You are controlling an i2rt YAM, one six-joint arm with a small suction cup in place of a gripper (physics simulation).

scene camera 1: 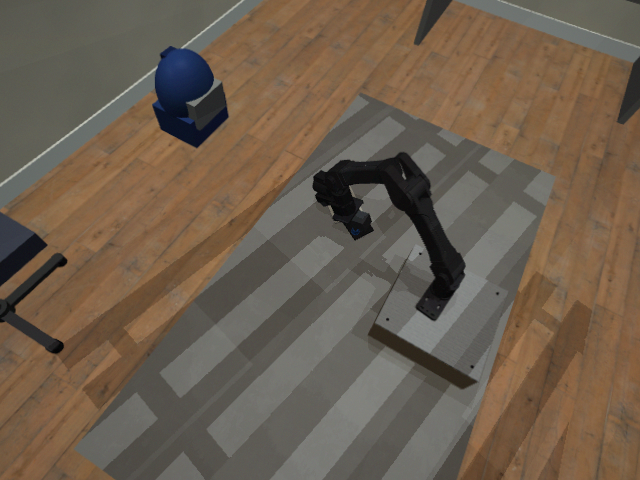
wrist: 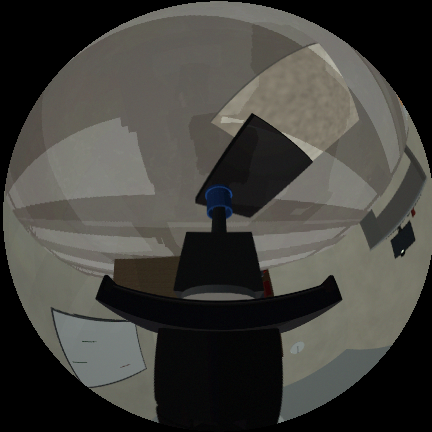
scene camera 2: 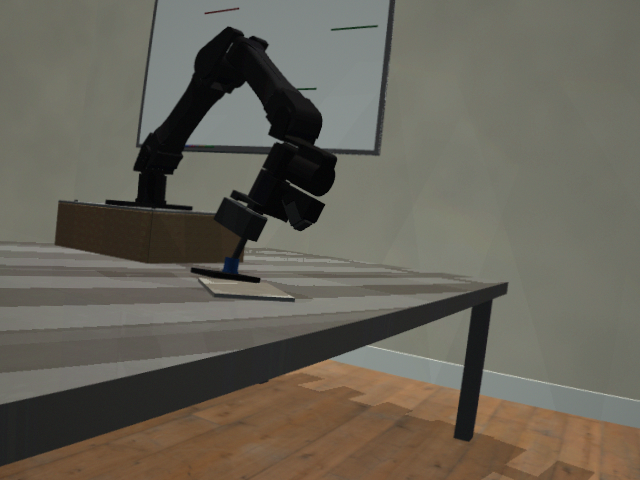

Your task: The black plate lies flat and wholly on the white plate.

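Seen in the pictures: hand, its tool point: [scene camera 1: 356,233] [wrist: 218,193]; arm's base, origin of its link: [scene camera 1: 440,291] [scene camera 2: 150,207].
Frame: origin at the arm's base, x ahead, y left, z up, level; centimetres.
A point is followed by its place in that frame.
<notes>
The black plate [scene camera 1: 363,230] [scene camera 2: 210,273] {x 39.3, y -15.1, z -9.3 cm} [wrist: 262,167] {x 38.8, y -10.2, z -9.4 cm} hangs at my suction cup [scene camera 1: 355,231] [scene camera 2: 231,266] [wrist: 219,196], which touches its top near one edge. In scene camera 2 it is slightly above the table, its left end a little higher. The white plate [scene camera 1: 332,210] {x 46.8, y -8.7, z -10.3 cm} [scene camera 2: 253,290] {x 49.0, y -14.9, z -10.4 cm} [wrist: 305,95] {x 47.4, y -13.0, z -10.4 cm} lies flat on the table. In the wrist view the black plate's far part covers the near edge of the white plate, and the rest reaches out past it towards the cup. In scene camera 1 the arm hides most of both plates.
The arm stands on a box-like base [scene camera 1: 444,330] {x -6.9, y 10.4, z 0.3 cm} [scene camera 2: 103,227] {x 0.4, y -11.8, z -5.2 cm} behind the plates. The table's dark edge [scene camera 2: 310,333] {x 70.4, y -28.1, z -11.1 cm} runs along the front in scene camera 2. A blue round object on a block [scene camera 1: 183,82] stands off the table in scene camera 1.
</notes>
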